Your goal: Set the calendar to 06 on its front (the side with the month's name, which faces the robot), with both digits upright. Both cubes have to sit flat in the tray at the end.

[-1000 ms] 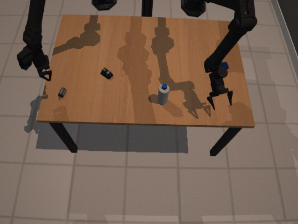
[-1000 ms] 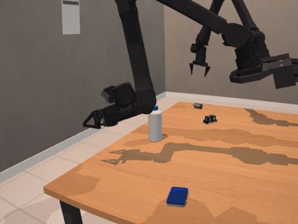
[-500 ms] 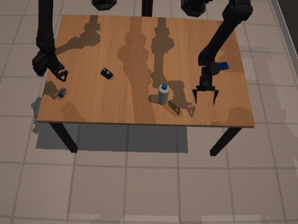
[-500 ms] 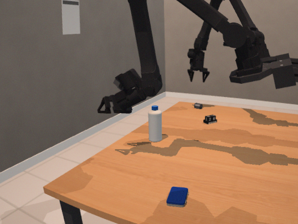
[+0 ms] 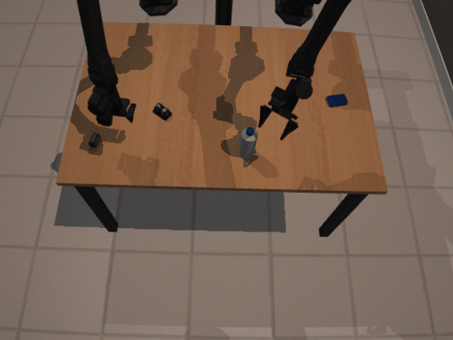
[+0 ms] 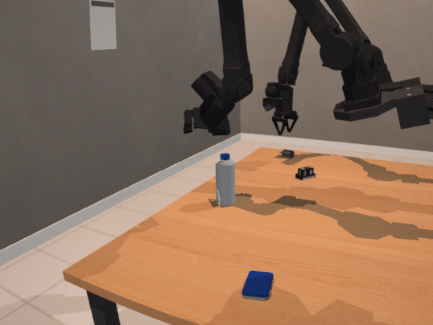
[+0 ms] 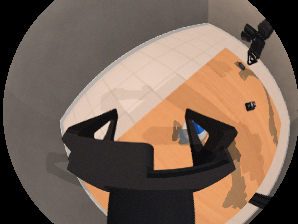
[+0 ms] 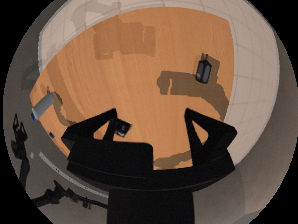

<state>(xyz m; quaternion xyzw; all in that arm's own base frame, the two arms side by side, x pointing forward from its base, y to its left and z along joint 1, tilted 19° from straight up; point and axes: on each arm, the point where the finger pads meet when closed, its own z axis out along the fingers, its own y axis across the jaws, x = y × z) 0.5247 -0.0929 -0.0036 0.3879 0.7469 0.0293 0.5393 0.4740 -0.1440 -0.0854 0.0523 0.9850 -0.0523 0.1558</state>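
Now: the black cube 13 cm behind my right hand, 15 cm to the left of it and 13 cm below it. The rest, counted from my right hand: white bottle (3 cm ahead, 51 cm to the left, 7 cm below); blue pad (27 cm behind, 92 cm to the left, 14 cm below).
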